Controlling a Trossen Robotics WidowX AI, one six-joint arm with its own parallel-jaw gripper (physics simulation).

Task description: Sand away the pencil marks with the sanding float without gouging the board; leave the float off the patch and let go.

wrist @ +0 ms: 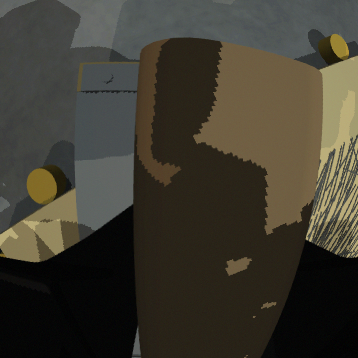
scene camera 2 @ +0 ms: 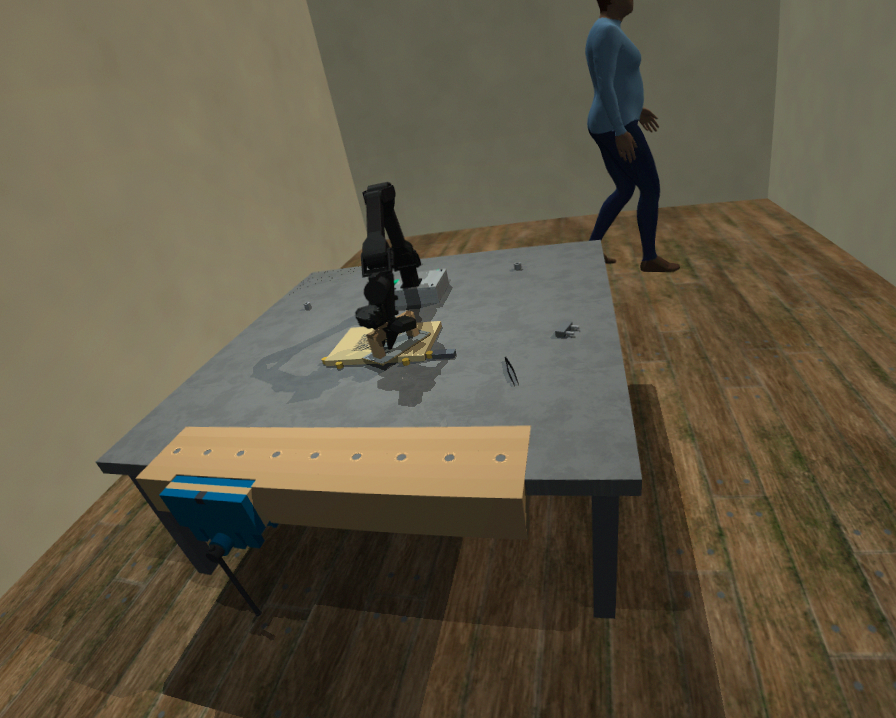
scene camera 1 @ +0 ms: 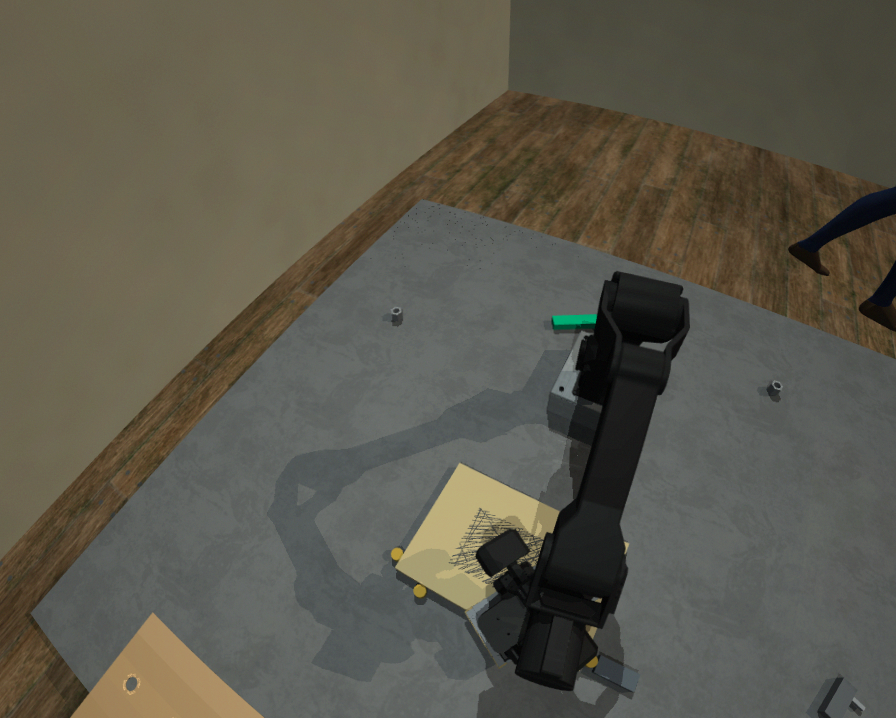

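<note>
My gripper: visible, wrist view and scene camera 2 included. Pale board, wooden bench rail with holes: visible.
</note>
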